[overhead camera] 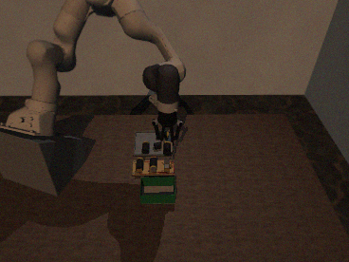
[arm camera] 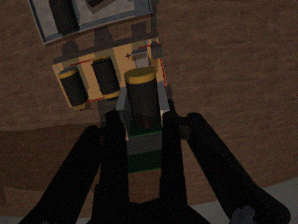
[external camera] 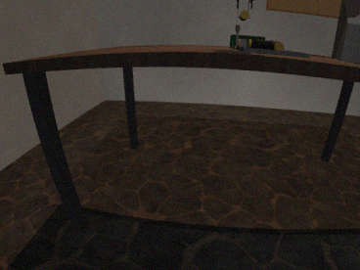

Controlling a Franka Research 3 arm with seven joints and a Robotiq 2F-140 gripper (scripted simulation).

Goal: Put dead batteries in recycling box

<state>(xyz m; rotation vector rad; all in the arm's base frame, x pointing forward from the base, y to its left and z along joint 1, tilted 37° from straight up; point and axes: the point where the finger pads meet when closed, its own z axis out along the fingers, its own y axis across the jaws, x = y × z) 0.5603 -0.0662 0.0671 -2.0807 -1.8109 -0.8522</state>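
Now: hand 3 cm short of the yellow bulb, 4 cm to the right of it and 8 cm above it. Round my hand: grey tray: 7 cm behind, 18 cm to the left, 15 cm below; then green recycling box: 4 cm behind, 16 cm to the right, 14 cm below.
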